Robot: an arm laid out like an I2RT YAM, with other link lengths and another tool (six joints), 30 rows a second.
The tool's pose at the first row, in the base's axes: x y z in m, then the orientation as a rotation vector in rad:
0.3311, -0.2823, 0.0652, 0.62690, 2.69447, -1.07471
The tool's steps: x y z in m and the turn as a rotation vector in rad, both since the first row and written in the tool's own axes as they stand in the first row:
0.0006, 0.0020, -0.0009, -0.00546, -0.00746, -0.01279
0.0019, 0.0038, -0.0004, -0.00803, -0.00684, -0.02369
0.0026, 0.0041, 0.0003, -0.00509, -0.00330, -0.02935
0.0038, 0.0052, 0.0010, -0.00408, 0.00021, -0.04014
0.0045, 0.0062, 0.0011, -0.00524, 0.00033, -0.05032
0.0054, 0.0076, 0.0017, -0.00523, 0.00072, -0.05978
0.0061, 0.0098, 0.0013, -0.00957, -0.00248, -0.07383
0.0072, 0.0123, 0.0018, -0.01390, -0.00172, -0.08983
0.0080, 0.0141, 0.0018, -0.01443, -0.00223, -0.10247
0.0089, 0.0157, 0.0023, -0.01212, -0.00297, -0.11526
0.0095, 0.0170, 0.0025, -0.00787, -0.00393, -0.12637
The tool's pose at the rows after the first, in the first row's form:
0.3314, -0.2802, 0.0644, 0.60435, 2.69776, -1.07028
0.3311, -0.2789, 0.0626, 0.59034, 2.70565, -1.06922
0.3306, -0.2790, 0.0617, 0.58599, 2.71091, -1.07463
0.3300, -0.2784, 0.0601, 0.57463, 2.71982, -1.07852
0.3298, -0.2776, 0.0592, 0.56129, 2.72623, -1.07924
0.3296, -0.2768, 0.0576, 0.54924, 2.73197, -1.08144
0.3300, -0.2749, 0.0563, 0.52796, 2.73873, -1.07855
0.3301, -0.2732, 0.0541, 0.50675, 2.74988, -1.07594
0.3302, -0.2718, 0.0527, 0.48965, 2.75657, -1.07800
0.3301, -0.2708, 0.0511, 0.47260, 2.76204, -1.08412
0.3301, -0.2699, 0.0500, 0.45788, 2.76561, -1.09264

